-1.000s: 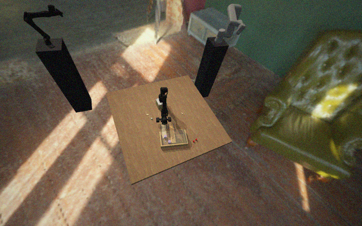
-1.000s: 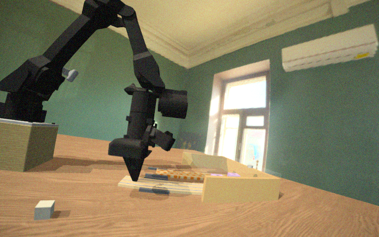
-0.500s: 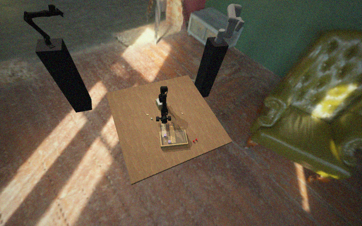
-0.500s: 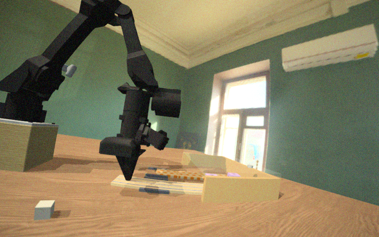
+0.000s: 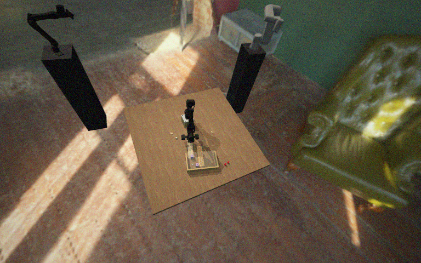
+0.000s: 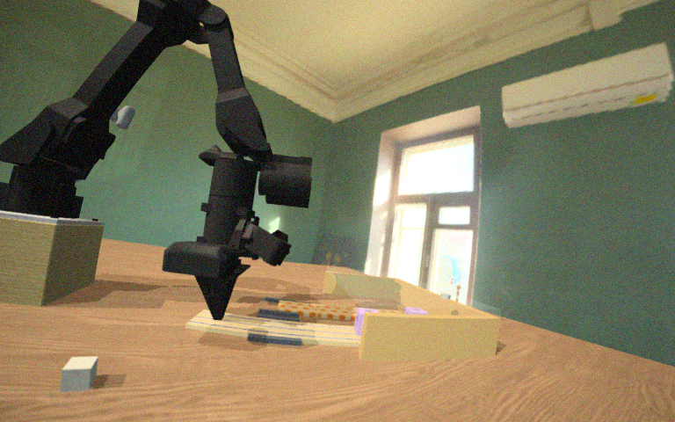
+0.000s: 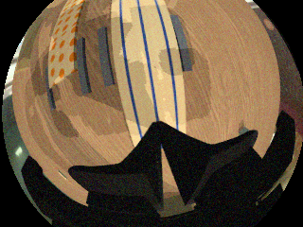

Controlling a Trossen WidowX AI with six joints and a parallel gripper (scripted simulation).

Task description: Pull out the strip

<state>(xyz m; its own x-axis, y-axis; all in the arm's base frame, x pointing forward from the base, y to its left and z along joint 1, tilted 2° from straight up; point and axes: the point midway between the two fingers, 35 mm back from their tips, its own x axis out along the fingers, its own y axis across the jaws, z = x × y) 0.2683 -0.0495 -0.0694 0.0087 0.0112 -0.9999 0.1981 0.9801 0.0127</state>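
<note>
Right now the blue-lined strip is 9 cm ahead of my gripper tip and 2 cm to the right of it. Also, from my gripper tip: small grey cube 8 cm behind, 13 cm to the right; orange-dotted strip 21 cm ahead, 6 cm to the left.
</note>
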